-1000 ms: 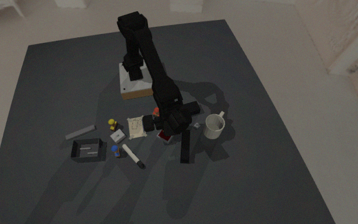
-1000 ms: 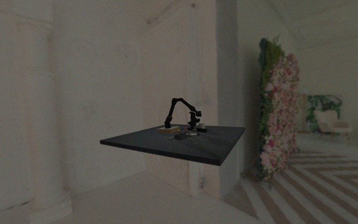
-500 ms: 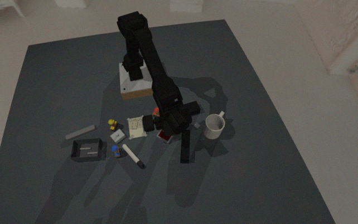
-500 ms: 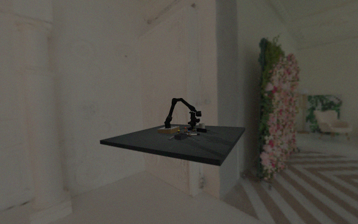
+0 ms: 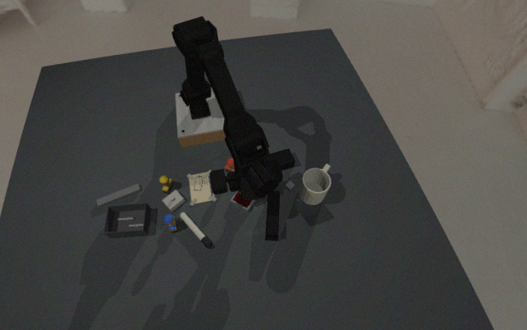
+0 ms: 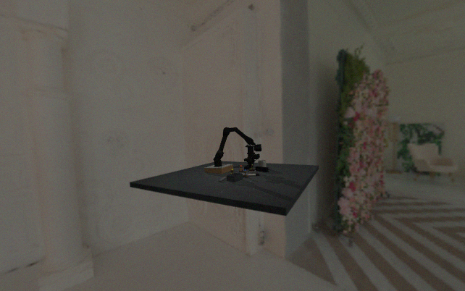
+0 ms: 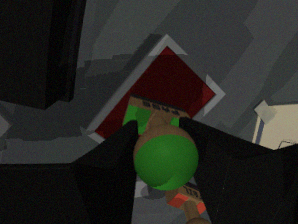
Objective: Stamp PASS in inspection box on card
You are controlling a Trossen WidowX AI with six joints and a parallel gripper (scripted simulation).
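Now: the green-knobbed stamp right at my gripper tip. Also, from my gripper tip: red stamp 10 cm behind, 2 cm to the right, 2 cm below; then red ink pad 3 cm below; then black bar 9 cm ahead, 5 cm to the left, 2 cm below.
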